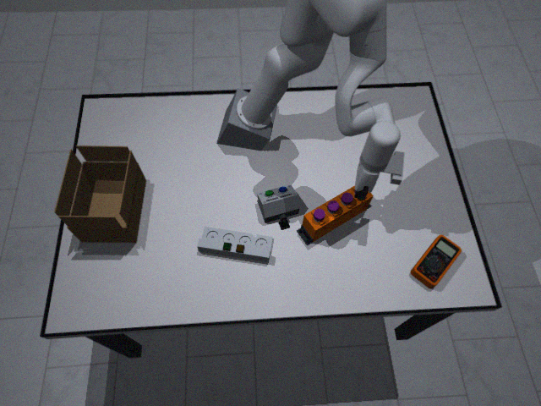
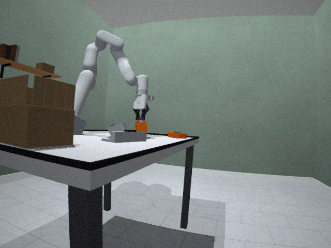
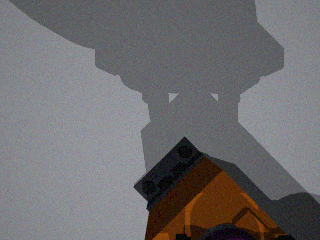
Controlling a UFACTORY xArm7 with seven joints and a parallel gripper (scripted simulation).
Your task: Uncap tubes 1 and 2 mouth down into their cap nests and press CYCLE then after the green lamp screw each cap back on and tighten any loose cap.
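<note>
The tube 1 lies 10 mm below my hand. Also, from my hand: blue key (20 mm behind, 240 mm to the right, 60 mm below); purple cap (30 mm ahead, 40 mm to the right, 20 mm below); grey key housing (10 mm ahead, 260 mm to the right, 80 mm below).
</note>
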